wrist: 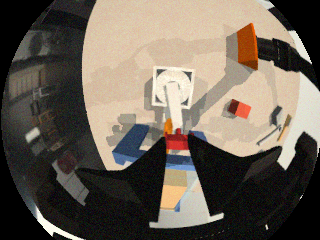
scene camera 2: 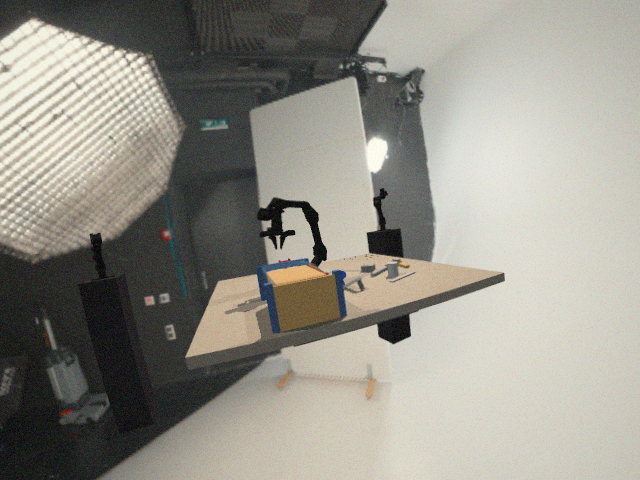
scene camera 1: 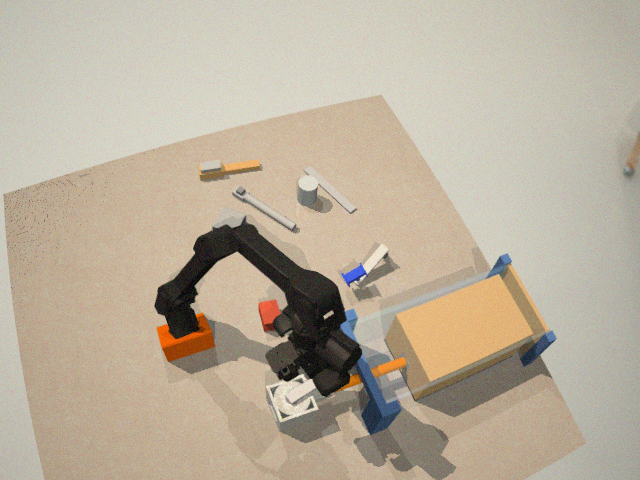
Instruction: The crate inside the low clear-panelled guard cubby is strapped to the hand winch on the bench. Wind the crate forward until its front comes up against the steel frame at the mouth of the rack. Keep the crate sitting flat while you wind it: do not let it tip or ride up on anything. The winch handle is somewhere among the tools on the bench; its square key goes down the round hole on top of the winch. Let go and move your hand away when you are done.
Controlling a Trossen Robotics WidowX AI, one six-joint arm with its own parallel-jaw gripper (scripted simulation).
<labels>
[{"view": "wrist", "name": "gripper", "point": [176, 139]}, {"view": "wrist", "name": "blue steel frame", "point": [128, 149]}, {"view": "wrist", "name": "hand winch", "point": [185, 77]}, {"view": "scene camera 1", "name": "gripper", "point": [312, 367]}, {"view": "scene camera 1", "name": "orange-handled brush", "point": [210, 169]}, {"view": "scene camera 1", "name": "blue steel frame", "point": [375, 414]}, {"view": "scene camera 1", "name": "hand winch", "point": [298, 414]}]
</labels>
